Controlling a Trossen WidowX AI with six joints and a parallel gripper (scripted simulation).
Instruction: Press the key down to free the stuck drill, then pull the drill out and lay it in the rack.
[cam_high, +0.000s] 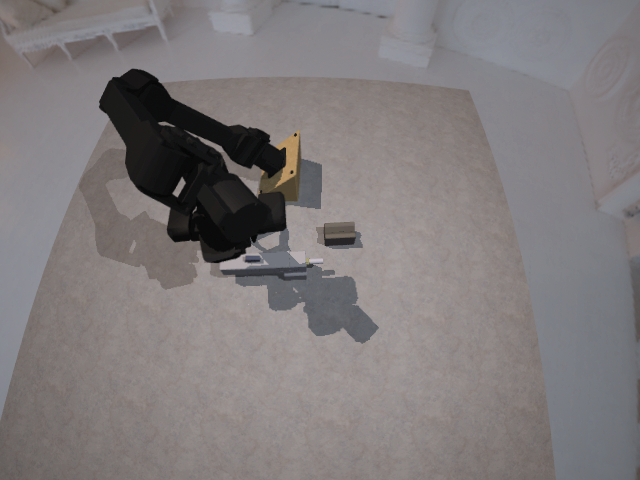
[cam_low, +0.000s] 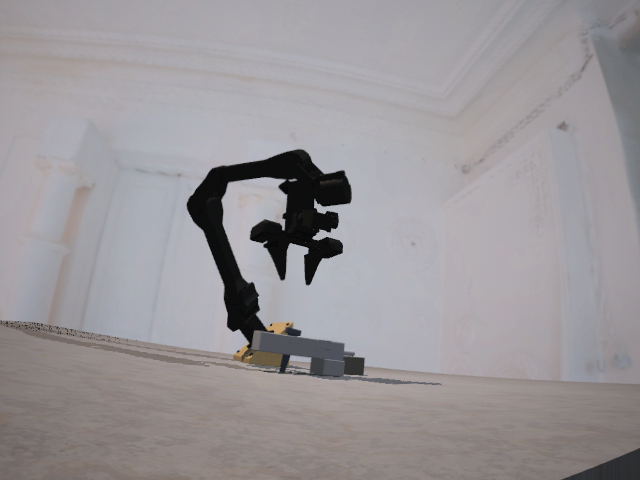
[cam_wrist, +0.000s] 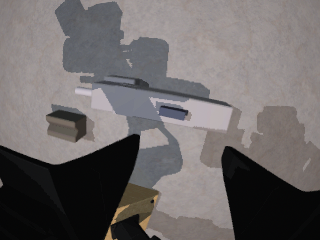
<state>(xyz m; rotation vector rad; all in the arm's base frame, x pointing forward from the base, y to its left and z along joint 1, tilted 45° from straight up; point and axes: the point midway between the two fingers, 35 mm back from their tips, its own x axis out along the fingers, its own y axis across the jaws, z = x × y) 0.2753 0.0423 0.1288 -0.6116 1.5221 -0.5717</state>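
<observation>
Now: the drill 120 mm below my gripper tip and 90 mm to the left of it. The rest, counted from my gripper tip: rack (200 mm to the left, 150 mm below, 80 mm behind); then blue key (120 mm below); then grey block (130 mm below, 30 mm to the left).
</observation>
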